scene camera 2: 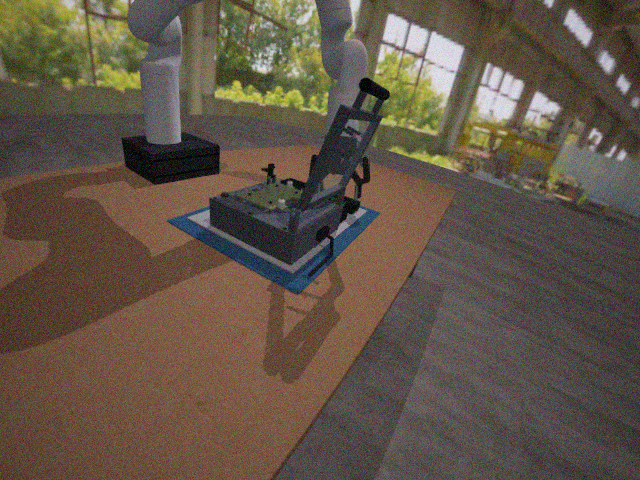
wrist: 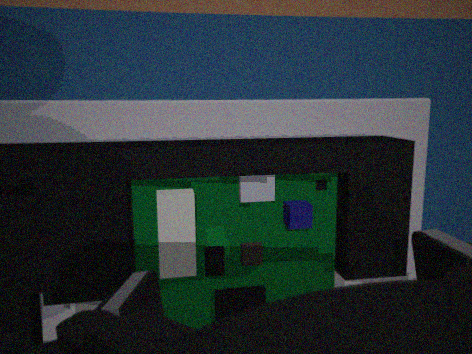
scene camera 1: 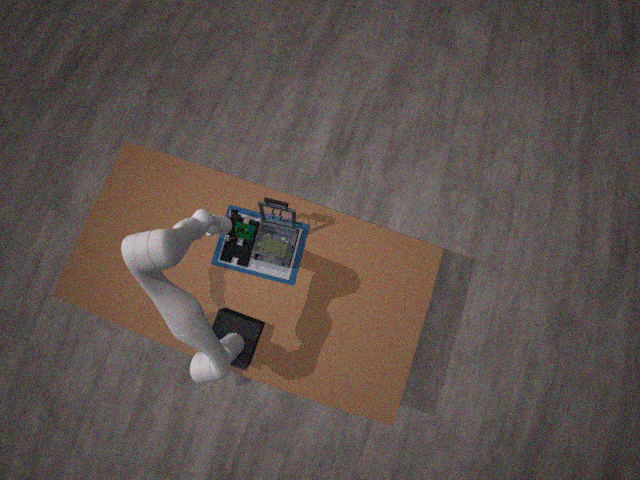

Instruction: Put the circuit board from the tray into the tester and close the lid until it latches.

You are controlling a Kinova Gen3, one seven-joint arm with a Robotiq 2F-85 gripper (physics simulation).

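Frame: origin at the arm's base, x left, y back, z up, level; metres.
Seen in the pictures: gripper, between the fingertips: (wrist: 285, 279) (scene camera 1: 239, 226); arm's base, origin of its link: (scene camera 2: 164, 140) (scene camera 1: 233, 344).
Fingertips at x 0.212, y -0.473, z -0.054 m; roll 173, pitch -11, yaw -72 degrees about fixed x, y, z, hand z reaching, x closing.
Note:
Offsets run from my fingertips to a thing's top centre. "spot": to the spot under its first point. Level surfaces: height alone.
The green circuit board @[dx -0.022, dy +0.011, dz -0.003 m] (scene camera 1: 245, 230) (wrist: 234, 239) lies in the black tray @[spot: dx -0.025, dy +0.122, dz -0.013 m] (scene camera 1: 233, 252) (wrist: 94, 211) at the left of the tester @[spot: dx -0.289, dy +0.045, dz -0.008 m] (scene camera 1: 291, 259) (scene camera 2: 261, 226). The tester's lid @[dx -0.177, dy -0.099, dz +0.195 m] (scene camera 1: 276, 210) (scene camera 2: 347, 138) stands raised, and its olive bed @[dx -0.190, dy +0.019, dz +0.051 m] (scene camera 1: 272, 245) (scene camera 2: 270, 194) lies bare. My gripper (scene camera 1: 234, 222) is open and empty, low over the tray with the board right in front of it. In the wrist view the board fills the middle and a dark mass covers its lower edge; the fingertips do not show clearly. In the second scene view the lid hides the gripper and the tray.
Tray and tester stand on a white base @[spot: dx +0.051, dy +0.021, dz -0.025 m] (wrist: 234, 117) on a blue mat @[dz -0.029 m] (scene camera 1: 256, 274) (scene camera 2: 237, 252) (wrist: 234, 56) on the brown table @[dz -0.031 m] (scene camera 1: 366, 333) (scene camera 2: 199, 381). The arm's black pedestal (scene camera 1: 242, 329) (scene camera 2: 170, 159) stands at the table's near edge. A latch lever (scene camera 2: 320, 259) hangs off the tester's front corner.

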